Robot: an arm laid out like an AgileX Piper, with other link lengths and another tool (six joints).
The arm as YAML. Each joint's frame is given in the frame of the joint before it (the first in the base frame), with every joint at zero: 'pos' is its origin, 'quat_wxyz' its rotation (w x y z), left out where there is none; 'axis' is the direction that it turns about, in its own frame. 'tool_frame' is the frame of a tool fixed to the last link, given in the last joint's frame.
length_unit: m
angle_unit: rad
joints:
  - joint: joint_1
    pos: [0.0, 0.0, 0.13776]
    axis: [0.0, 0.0, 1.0]
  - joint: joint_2
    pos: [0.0, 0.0, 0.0]
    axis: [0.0, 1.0, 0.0]
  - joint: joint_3
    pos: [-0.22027, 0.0, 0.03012]
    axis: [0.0, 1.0, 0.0]
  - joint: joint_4
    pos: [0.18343, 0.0, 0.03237]
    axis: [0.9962, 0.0, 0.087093]
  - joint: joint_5
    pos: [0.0, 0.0, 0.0]
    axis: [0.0, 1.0, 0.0]
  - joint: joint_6
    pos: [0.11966, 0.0, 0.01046]
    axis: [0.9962, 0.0, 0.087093]
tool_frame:
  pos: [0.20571, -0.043, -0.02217]
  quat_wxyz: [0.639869, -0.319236, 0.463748, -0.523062]
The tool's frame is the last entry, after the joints.
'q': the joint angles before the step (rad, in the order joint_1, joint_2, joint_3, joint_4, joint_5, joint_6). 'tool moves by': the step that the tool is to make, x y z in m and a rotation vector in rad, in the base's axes. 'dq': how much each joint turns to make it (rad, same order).
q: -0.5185 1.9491 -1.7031 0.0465 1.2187 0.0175
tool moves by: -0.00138 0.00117 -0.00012 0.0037 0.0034 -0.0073
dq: 0.0000 -0.0001 0.0000 0.0001 0.0045 0.0076
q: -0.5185 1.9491 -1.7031 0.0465 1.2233 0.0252
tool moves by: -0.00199 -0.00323 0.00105 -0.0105 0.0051 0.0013
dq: -0.0001 -0.0023 -0.0001 -0.0119 0.0016 0.0006
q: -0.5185 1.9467 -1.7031 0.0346 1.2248 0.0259
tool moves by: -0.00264 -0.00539 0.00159 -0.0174 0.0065 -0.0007
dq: 0.0000 -0.0031 0.0001 -0.0193 0.0000 0.0037
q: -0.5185 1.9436 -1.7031 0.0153 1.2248 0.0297
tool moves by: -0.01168 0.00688 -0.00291 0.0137 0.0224 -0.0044
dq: 0.0000 -0.0228 0.0489 0.0000 0.0000 0.0045
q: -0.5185 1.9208 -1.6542 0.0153 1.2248 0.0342
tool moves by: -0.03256 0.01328 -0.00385 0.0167 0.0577 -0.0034
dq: 0.0000 -0.0716 0.1319 -0.0153 -0.0020 0.0066
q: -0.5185 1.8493 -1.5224 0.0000 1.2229 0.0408
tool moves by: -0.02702 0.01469 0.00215 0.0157 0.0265 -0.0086
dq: -0.0035 -0.0936 0.1244 0.0000 -0.0001 0.0051
